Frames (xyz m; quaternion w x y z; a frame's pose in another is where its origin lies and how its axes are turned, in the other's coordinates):
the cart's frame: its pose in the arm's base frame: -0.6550 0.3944 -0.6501 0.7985 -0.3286 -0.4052 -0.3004
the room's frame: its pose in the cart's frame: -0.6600 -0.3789 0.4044 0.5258 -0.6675 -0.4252 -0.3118
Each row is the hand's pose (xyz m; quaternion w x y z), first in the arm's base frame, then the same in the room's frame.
Working: the arm's base frame: its pose in the room's frame: 0.2148 1.7162 0.5603 0.0654 -0.7071 -0.4545 -0.5377

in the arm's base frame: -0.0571 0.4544 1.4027 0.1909 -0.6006 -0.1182 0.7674
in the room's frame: 1.5216 2.2361 0.1138 0.0533 0.5866 -0.7711 0.2418
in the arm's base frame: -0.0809 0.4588 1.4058 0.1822 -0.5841 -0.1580 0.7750
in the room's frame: 1.5267 2.2217 0.0948 0.0562 0.6043 -0.7690 0.2010
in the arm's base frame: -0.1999 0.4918 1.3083 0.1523 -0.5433 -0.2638 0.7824
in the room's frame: 1.4808 2.0779 0.0506 0.0735 0.6407 -0.7589 0.0911
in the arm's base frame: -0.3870 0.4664 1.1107 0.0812 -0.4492 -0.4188 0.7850
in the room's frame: 1.3226 1.8706 -0.0312 0.0806 0.6688 -0.7323 -0.0997
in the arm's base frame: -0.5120 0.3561 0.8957 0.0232 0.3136 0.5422 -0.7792
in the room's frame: 1.0921 1.7378 -0.0886 0.0508 0.6498 -0.6947 -0.3043
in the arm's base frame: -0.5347 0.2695 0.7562 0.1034 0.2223 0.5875 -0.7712
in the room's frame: 0.9324 1.6938 -0.0838 0.0163 0.6078 -0.6734 -0.4205
